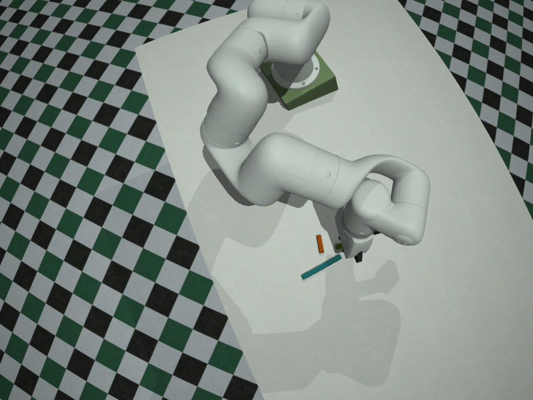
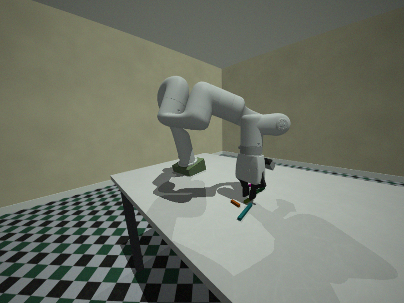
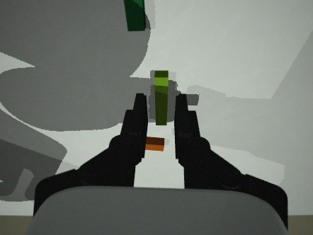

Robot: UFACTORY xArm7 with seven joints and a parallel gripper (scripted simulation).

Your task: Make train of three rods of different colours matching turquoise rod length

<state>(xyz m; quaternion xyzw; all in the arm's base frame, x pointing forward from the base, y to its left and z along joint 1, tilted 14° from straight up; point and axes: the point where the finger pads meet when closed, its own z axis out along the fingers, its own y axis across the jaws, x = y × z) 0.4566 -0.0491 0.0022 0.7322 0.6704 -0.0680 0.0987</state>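
Right now the lime rod is 3 cm below my hand. Round my hand: green rod 10 cm to the left, 3 cm below, 1 cm behind; then orange rod 6 cm to the right, 3 cm below, 2 cm behind; then turquoise rod 7 cm to the right, 3 cm below, 3 cm ahead.
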